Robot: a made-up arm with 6 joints. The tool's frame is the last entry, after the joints. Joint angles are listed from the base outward. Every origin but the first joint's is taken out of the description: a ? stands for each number. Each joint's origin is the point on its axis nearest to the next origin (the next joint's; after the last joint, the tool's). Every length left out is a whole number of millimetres.
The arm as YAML. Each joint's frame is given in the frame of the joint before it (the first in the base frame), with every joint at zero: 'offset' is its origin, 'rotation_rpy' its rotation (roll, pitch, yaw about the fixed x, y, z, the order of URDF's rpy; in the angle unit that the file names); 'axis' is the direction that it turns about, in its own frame. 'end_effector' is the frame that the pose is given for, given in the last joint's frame.
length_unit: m
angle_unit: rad
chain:
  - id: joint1
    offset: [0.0, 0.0, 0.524]
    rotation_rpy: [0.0, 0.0, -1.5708]
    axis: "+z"
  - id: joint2
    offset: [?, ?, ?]
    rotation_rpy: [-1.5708, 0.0, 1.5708]
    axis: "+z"
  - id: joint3
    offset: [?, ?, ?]
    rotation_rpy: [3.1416, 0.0, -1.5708]
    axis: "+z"
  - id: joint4
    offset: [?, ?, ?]
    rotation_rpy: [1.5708, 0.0, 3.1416]
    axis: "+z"
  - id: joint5
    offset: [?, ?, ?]
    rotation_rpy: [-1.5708, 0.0, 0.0]
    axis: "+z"
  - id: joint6
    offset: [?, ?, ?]
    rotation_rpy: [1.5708, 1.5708, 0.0]
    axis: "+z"
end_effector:
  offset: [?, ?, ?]
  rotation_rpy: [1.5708, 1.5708, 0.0]
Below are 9 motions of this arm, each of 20 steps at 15 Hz.
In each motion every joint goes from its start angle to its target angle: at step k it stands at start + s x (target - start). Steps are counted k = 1, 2, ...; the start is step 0. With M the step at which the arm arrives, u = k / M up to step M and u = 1 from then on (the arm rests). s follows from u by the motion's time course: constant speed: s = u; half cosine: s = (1 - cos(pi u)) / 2; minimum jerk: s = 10 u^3 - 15 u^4 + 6 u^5.
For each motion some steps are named. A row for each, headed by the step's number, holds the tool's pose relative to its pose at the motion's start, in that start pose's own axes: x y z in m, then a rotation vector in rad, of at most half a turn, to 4 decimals.
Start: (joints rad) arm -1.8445 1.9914 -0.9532 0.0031 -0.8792 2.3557
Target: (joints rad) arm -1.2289 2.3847 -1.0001 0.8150 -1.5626 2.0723
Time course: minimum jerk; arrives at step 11
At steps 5, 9, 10, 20:
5: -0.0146 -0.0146 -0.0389 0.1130 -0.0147 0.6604
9: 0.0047 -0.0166 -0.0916 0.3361 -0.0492 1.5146
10: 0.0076 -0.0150 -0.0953 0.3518 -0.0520 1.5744
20: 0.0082 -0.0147 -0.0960 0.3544 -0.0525 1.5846

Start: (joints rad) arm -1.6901 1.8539 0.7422 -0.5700 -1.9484 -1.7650
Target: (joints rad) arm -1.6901 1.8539 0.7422 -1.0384 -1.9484 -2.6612
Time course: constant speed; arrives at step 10
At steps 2, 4, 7, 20:
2: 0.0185 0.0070 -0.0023 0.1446 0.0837 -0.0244
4: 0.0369 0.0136 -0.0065 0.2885 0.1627 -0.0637
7: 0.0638 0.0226 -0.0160 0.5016 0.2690 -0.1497
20: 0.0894 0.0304 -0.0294 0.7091 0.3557 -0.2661

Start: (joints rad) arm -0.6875 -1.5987 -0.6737 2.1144 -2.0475 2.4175
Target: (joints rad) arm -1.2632 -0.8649 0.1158 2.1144 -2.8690 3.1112
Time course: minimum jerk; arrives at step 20
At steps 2, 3, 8, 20:
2: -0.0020 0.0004 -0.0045 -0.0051 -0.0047 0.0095
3: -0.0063 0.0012 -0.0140 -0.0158 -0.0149 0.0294
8: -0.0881 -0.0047 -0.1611 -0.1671 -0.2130 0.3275
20: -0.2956 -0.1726 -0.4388 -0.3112 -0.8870 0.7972

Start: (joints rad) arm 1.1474 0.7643 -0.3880 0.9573 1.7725 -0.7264
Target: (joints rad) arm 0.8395 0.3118 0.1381 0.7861 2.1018 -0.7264
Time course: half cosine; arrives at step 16
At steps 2, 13, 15, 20:
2: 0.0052 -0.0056 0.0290 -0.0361 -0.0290 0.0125
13: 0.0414 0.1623 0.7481 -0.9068 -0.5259 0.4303
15: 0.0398 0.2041 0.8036 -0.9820 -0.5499 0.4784
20: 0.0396 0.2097 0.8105 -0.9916 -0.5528 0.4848

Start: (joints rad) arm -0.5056 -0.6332 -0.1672 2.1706 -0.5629 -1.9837
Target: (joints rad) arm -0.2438 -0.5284 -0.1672 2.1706 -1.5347 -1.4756
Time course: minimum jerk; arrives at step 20
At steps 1, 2, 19, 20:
1: 0.0000 0.0001 -0.0001 -0.0004 -0.0003 -0.0008
2: 0.0002 0.0006 -0.0004 -0.0033 -0.0023 -0.0057
19: -0.0002 0.0859 -0.0435 -0.3885 -0.0464 -0.7193
20: -0.0002 0.0860 -0.0435 -0.3890 -0.0462 -0.7201

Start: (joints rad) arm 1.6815 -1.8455 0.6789 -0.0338 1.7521 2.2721
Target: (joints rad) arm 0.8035 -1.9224 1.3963 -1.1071 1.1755 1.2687
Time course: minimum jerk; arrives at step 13
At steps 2, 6, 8, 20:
2: 0.0119 -0.0170 0.0282 0.0472 0.0186 0.0086
6: 0.1421 -0.3599 0.3943 0.8252 0.2779 0.1531
8: 0.1929 -0.7092 0.5787 1.4757 0.4532 0.2973
20: 0.2144 -1.1386 0.6567 2.2006 0.6424 0.5189

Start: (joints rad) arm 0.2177 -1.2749 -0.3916 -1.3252 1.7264 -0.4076
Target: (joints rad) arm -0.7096 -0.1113 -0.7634 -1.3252 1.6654 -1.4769
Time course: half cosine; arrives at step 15
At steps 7, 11, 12, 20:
7: 0.0167 -0.3335 0.1051 -0.2331 0.0631 0.3467
11: 0.1453 -0.4436 0.3420 -0.4630 -0.0073 0.5404
12: 0.1640 -0.4414 0.3904 -0.5023 -0.0355 0.5676
20: 0.1832 -0.4293 0.4557 -0.5533 -0.0819 0.6021

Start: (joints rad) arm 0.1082 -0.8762 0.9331 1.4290 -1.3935 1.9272
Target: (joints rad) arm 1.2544 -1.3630 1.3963 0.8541 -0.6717 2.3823
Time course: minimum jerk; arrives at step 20
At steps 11, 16, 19, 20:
11: 0.7417 0.6309 -0.0411 0.6802 -0.4308 -0.4746
16: 1.1151 0.9953 0.3619 1.1774 -0.4244 -0.4572
19: 1.1550 1.0490 0.4507 1.2531 -0.4080 -0.4253
20: 1.1557 1.0501 0.4525 1.2546 -0.4076 -0.4246

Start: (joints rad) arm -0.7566 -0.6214 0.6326 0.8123 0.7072 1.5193
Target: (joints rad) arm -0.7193 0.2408 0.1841 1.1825 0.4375 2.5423
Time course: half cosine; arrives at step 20
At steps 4, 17, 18, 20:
4: -0.0076 0.1048 0.0874 -0.0624 -0.0919 0.1095
17: -0.5357 0.6402 0.9435 -0.4617 -1.3360 0.3668
18: -0.5655 0.6427 0.9707 -0.4655 -1.3845 0.3475
20: -0.5901 0.6439 0.9924 -0.4678 -1.4236 0.3302

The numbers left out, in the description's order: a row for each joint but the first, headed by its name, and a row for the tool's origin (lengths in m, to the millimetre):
joint2: 0.0 0.0 0.0
joint3: 0.0 -0.698 0.0
joint4: 0.0 -0.725 0.0
joint5: 0.0 0.213 0.0
joint6: 0.0 0.0 0.0
tool: 0.0 0.0 0.0

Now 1 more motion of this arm.
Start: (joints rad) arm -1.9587 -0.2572 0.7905 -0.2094 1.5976 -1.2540
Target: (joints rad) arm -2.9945 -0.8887 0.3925 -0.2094 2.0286 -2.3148
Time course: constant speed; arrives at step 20
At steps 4, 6, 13, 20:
4: 0.1349 0.0823 0.0170 0.1365 0.1518 0.1880
6: 0.1937 0.1320 0.0083 0.2120 0.2468 0.2690
13: 0.3295 0.3282 -0.0991 0.5006 0.6664 0.4596
20: 0.3270 0.5177 -0.2814 0.7989 1.1879 0.4656

